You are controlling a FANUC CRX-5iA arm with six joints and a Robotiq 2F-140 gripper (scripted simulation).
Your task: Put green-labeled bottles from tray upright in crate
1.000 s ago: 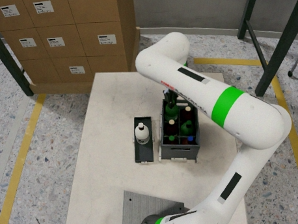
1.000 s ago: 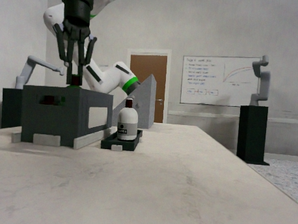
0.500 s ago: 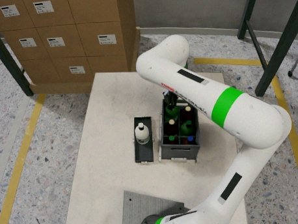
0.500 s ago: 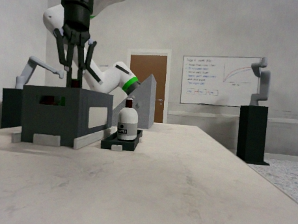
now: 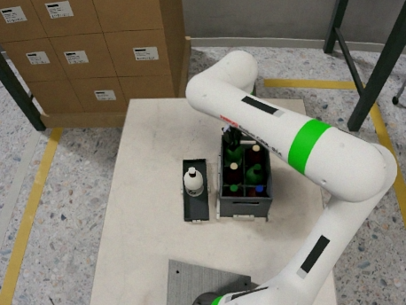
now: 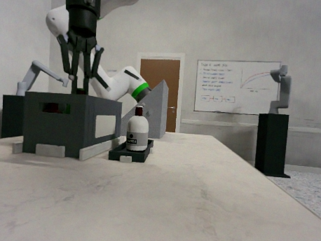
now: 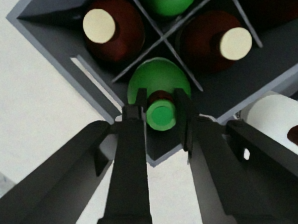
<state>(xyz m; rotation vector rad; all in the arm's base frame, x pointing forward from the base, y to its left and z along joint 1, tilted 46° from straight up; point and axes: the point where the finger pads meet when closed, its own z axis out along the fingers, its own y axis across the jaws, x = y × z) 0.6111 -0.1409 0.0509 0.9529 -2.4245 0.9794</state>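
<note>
Now: hand 11 cm above the dark crate, 9 cm past it and 3 cm to the left of it. Also, from my hand: white-labeled bottle: 17 cm to the left, 11 cm below, 9 cm behind; then dark tray: 18 cm below, 16 cm to the left, 9 cm behind.
</note>
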